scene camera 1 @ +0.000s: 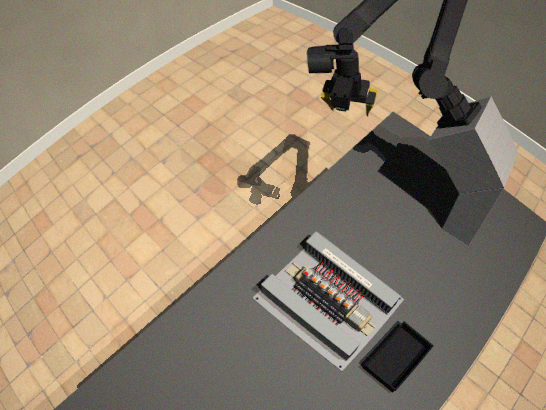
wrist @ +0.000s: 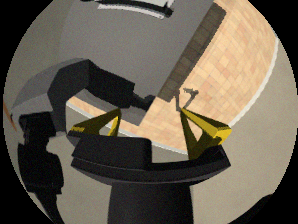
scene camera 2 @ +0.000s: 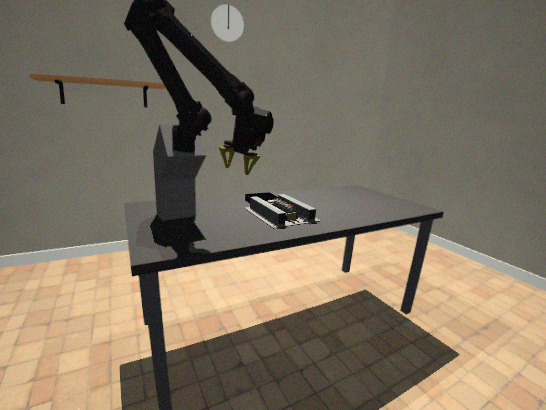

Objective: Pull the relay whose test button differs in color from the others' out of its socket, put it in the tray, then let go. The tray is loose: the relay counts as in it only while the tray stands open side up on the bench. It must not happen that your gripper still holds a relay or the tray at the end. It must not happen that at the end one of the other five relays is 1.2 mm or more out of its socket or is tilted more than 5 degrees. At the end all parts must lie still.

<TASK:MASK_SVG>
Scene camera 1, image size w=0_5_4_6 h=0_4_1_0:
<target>black tray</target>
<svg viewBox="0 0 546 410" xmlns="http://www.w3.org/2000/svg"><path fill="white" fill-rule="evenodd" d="M405 321L363 367L392 393L401 386L434 346Z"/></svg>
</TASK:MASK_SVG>
